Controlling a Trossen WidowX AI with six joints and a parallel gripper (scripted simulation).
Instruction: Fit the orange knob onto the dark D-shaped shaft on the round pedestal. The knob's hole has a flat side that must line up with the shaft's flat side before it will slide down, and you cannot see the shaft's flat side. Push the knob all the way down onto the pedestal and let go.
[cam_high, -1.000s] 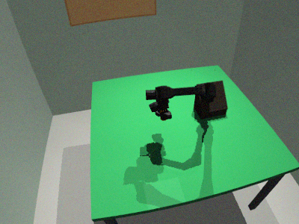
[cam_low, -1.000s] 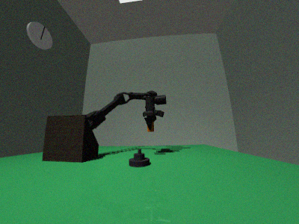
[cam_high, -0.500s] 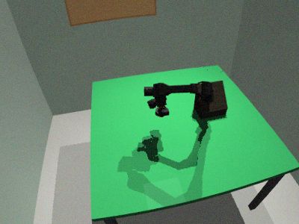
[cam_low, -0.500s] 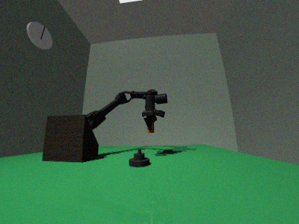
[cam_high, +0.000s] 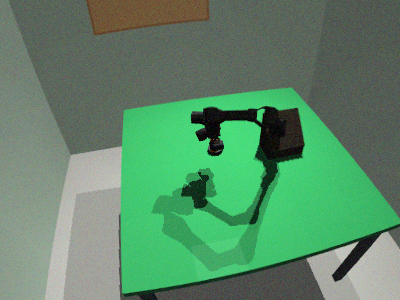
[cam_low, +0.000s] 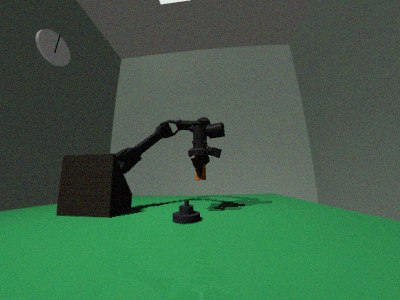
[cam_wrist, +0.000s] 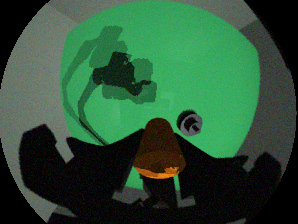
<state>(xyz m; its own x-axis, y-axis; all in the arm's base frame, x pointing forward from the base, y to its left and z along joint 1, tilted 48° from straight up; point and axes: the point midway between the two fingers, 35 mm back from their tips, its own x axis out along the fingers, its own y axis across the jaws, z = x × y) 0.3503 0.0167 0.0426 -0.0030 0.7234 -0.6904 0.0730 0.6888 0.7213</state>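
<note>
Right now the dark round pedestal is 120 mm to the right of my gripper tip, 100 mm below it and 40 mm behind it. Also, from my gripper tip: orange knob (20 mm above).
</note>
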